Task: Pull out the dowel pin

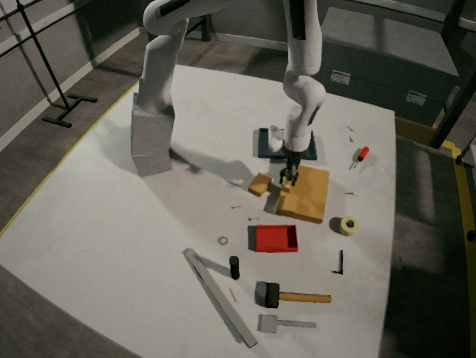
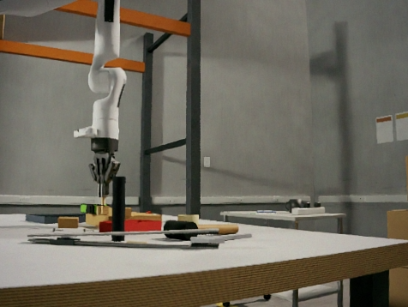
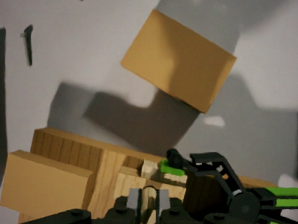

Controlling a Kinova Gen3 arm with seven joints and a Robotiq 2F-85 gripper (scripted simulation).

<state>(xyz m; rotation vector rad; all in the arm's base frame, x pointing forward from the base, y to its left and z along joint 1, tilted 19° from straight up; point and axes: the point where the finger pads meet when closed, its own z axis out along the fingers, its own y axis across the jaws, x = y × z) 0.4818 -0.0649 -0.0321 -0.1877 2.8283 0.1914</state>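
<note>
Right now the dowel pin is 20 mm below my hand. Also, from my hand: pale wooden block (50 mm below); wooden bench board (70 mm below, 60 mm ahead); tan wooden block (90 mm behind, 80 mm below, 10 mm to the left).
</note>
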